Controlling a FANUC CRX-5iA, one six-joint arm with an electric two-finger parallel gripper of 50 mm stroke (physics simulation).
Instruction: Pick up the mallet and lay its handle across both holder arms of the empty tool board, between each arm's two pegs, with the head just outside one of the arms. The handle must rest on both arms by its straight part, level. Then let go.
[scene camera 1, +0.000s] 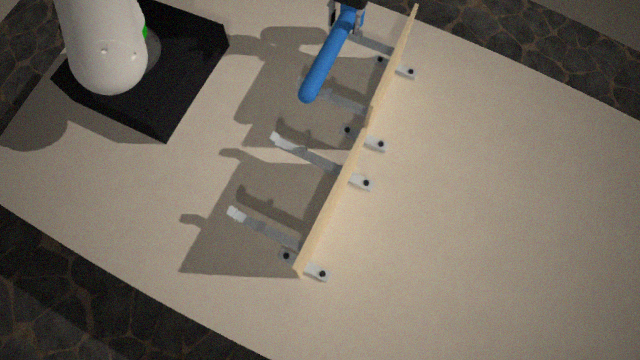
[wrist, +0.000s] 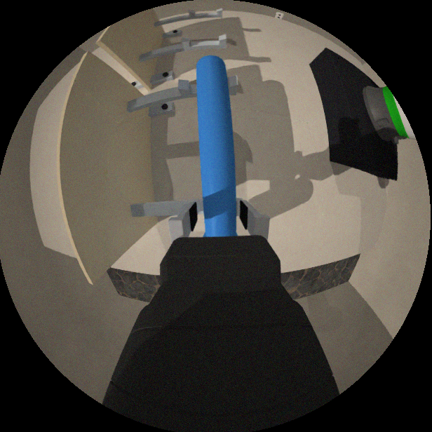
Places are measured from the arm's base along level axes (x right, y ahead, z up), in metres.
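Pixels of known places: gripper, fingertip midpoint: (scene camera 1: 343, 26).
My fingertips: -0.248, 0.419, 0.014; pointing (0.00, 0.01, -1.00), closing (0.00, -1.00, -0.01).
For each thing: its top centre in the pictures, then the offset to it from my fingertips, as dx, dy, dz. "spot": a spot on its surface instead. Level surfaces: height alone.
- blue mallet's handle, surface spot: (scene camera 1: 324, 64) spot: +0.124, +0.008, +0.019
- nearer, surface spot: (scene camera 1: 305, 152) spot: +0.301, +0.048, -0.021
- farther, surface spot: (scene camera 1: 265, 230) spot: +0.471, +0.044, -0.028
- pale table, surface height: dz -0.105
The blue mallet's handle (scene camera 1: 324, 64) (wrist: 215, 130) lies across both arms of the far tool board (scene camera 1: 384, 84) (wrist: 100, 165). Its head is not visible in either view; the gripper body hides that end. My gripper (scene camera 1: 345, 21) (wrist: 218, 209) is open, with one finger on each side of the handle near the head end and a gap on both sides in the wrist view. The empty tool board (scene camera 1: 330, 202) (wrist: 132, 42) stands in line beyond the handle's free end. Its two holder arms, the nearer (scene camera 1: 305, 152) (wrist: 185, 47) and the farther (scene camera 1: 265, 230) (wrist: 190, 19), carry nothing.
The black base plate (scene camera 1: 192, 75) (wrist: 345, 115) with the white robot arm (scene camera 1: 105, 45) stands on the arm side of the boards. Bolted feet stick out at the foot of both boards. The boards stand upright, almost end to end, on the pale table (scene camera 1: 475, 200).
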